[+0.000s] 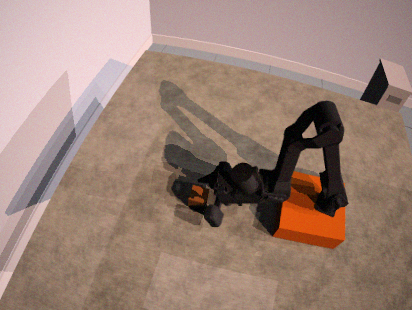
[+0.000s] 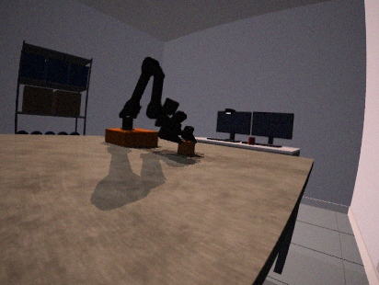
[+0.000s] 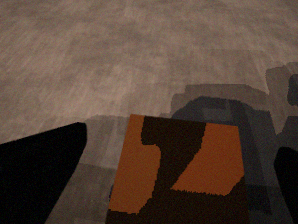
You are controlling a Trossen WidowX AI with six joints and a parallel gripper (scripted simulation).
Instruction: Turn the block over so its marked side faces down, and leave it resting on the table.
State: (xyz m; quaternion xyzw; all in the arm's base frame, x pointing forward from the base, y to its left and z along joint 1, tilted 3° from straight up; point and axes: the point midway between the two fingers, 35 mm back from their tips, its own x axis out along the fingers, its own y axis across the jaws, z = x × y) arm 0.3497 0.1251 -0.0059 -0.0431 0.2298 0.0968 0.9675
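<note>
Right now my gripper tip is 30 mm past the orange block, 10 mm to the left of it and 20 mm above it.
</note>
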